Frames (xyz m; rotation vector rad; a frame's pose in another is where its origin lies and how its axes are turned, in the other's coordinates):
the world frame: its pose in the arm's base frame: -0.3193 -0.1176 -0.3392 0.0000 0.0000 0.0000
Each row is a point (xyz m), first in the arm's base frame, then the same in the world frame.
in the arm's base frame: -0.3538 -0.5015 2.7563
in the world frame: -0.0345 -0.3839 3.0955
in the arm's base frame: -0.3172 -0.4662 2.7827
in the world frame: 0.0021 -0.3486 3.1219
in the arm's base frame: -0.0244 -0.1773 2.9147
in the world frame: 0.2949 -0.0597 3.2539
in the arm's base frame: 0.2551 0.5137 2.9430
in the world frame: 0.5744 0.6313 3.2822
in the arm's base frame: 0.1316 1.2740 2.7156
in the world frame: 0.4509 1.3916 3.0548
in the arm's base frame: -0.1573 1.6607 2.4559
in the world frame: 0.1620 1.7783 2.7951
